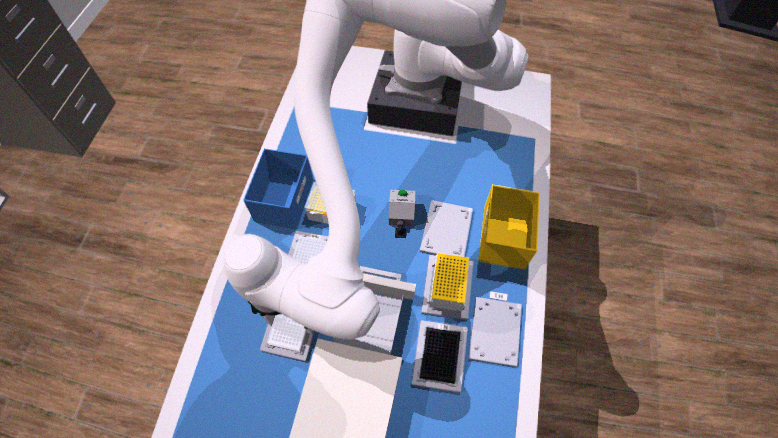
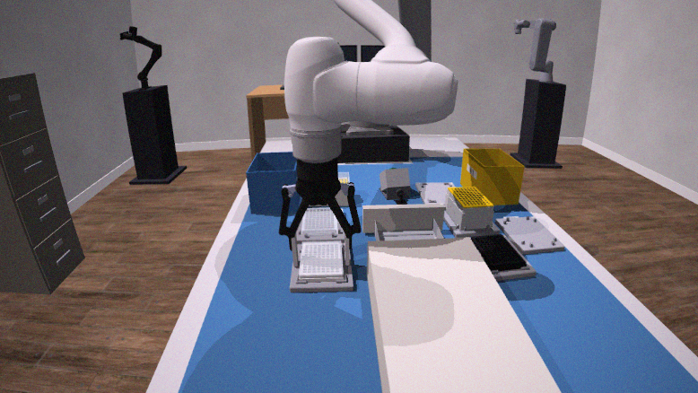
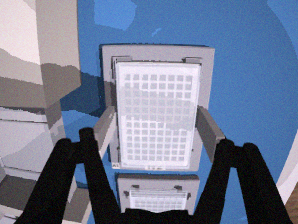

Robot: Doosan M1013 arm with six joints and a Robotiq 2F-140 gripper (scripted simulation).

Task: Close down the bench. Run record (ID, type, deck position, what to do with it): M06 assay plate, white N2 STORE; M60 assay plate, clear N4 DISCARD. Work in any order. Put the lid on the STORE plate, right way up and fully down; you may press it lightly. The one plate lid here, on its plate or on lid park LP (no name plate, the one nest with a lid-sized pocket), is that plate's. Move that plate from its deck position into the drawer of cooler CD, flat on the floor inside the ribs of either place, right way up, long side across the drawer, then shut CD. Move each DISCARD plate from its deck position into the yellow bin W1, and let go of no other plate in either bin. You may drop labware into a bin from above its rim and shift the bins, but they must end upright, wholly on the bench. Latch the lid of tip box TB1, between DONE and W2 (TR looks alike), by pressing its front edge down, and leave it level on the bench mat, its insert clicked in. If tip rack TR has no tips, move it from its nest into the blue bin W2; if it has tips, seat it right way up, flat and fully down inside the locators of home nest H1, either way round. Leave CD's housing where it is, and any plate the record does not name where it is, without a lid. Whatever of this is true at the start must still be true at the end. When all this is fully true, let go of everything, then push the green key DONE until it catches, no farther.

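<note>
Right now my hand is 10 mm above the clear plate lid. Round my hand: white plate M06: 20 mm below; nest N2: 30 mm below; clear assay plate: 180 mm behind, 20 mm to the right, 20 mm below.
</note>
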